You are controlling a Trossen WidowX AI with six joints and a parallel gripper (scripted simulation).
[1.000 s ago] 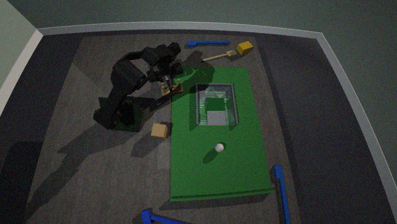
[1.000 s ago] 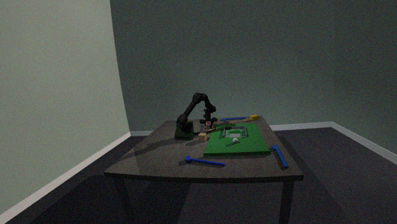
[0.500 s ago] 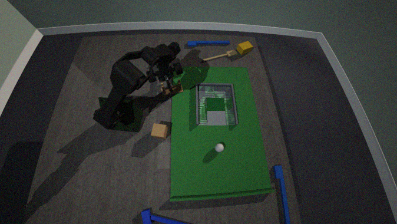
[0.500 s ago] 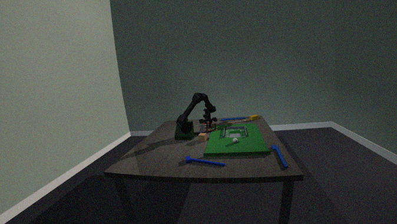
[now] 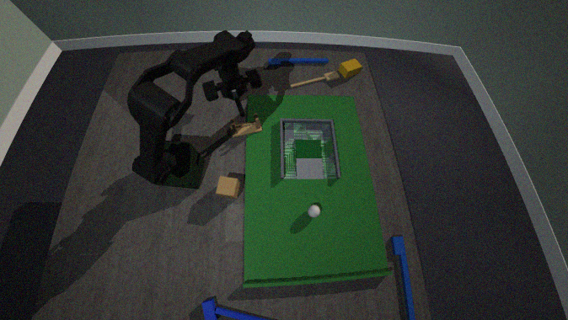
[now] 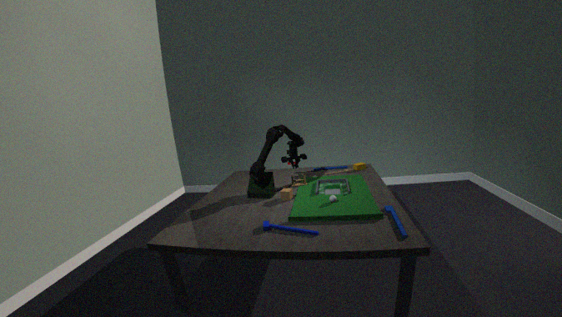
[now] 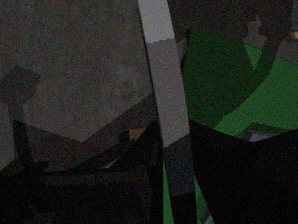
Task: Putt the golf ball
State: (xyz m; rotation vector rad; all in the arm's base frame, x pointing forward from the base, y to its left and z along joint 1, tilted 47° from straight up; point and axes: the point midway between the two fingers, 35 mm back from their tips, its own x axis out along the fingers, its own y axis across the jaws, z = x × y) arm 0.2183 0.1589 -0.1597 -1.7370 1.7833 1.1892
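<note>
The wooden stand lies 70 mm to the right of my gripper tip, 70 mm below it and 30 mm ahead of it. The rest, counted from my gripper tip: green mat 270 mm to the right, 260 mm ahead, 110 mm below; wooden cube 310 mm to the right, 80 mm below, 30 mm behind; white golf ball 410 mm to the right, 260 mm ahead, 80 mm below.
</note>
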